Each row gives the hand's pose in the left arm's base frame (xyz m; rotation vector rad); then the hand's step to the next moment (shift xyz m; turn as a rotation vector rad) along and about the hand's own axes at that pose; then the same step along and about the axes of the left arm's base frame.
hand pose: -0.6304 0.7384 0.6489 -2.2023 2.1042 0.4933
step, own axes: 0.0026 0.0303 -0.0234 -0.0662 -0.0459 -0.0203
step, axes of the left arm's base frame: -0.0252 -0.0106 0.0269 0.0476 0.0617 0.0287
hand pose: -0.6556 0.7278 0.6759 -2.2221 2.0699 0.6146
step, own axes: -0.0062 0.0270 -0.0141 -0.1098 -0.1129 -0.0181
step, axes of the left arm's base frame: -0.0227 -0.0012 0.0212 0.1105 0.1109 0.0246
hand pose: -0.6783 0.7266 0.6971 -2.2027 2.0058 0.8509
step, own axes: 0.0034 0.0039 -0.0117 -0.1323 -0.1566 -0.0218
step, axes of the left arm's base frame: 0.0006 -0.0082 0.0098 0.1523 0.1370 0.0230
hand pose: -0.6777 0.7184 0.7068 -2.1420 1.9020 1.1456
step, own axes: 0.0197 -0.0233 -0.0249 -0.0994 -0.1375 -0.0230
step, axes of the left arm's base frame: 0.0317 -0.0232 -0.0026 0.1350 0.1044 0.0138
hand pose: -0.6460 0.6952 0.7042 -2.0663 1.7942 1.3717
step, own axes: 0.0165 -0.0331 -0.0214 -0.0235 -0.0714 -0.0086
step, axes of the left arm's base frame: 0.0378 -0.0145 -0.0136 0.0658 0.0349 -0.0131
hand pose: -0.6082 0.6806 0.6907 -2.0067 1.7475 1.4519
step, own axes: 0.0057 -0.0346 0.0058 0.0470 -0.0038 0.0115
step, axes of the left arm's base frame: 0.0242 0.0110 -0.0236 -0.0091 -0.0249 -0.0407
